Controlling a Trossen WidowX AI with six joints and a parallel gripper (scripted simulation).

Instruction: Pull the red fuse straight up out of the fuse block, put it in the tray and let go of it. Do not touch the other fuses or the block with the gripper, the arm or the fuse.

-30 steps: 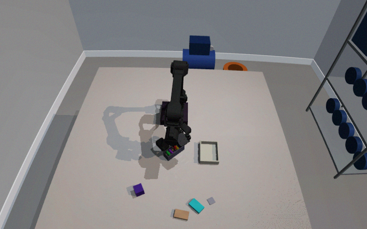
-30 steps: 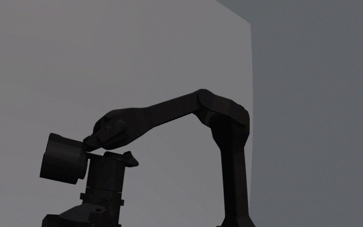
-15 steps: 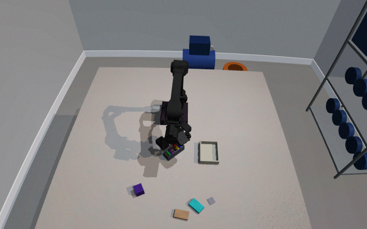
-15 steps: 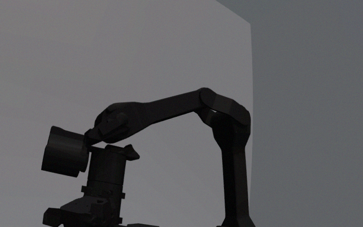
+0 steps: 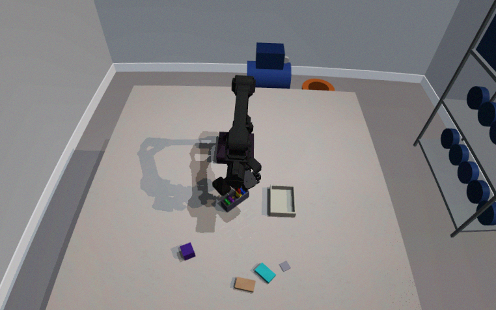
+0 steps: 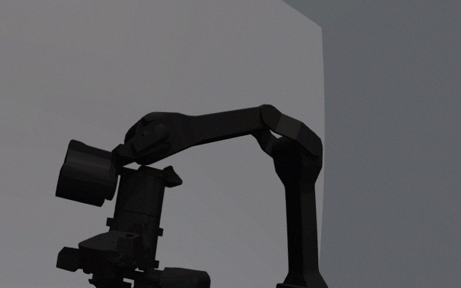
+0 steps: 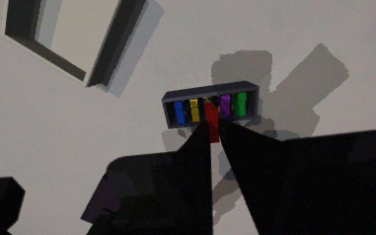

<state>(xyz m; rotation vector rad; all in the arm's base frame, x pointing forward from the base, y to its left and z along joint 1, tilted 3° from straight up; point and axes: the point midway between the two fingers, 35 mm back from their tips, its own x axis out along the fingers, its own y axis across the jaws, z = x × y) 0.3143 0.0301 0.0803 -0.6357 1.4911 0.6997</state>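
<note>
The white tray lies 2 cm behind my gripper tip, 18 cm to the left of it and 9 cm below it. From my gripper tip the other things lie so: purple cube (25 cm ahead, 14 cm to the right, 7 cm below); then red fuse (1 cm below); then cyan block (28 cm ahead, 14 cm to the left, 9 cm below).
</note>
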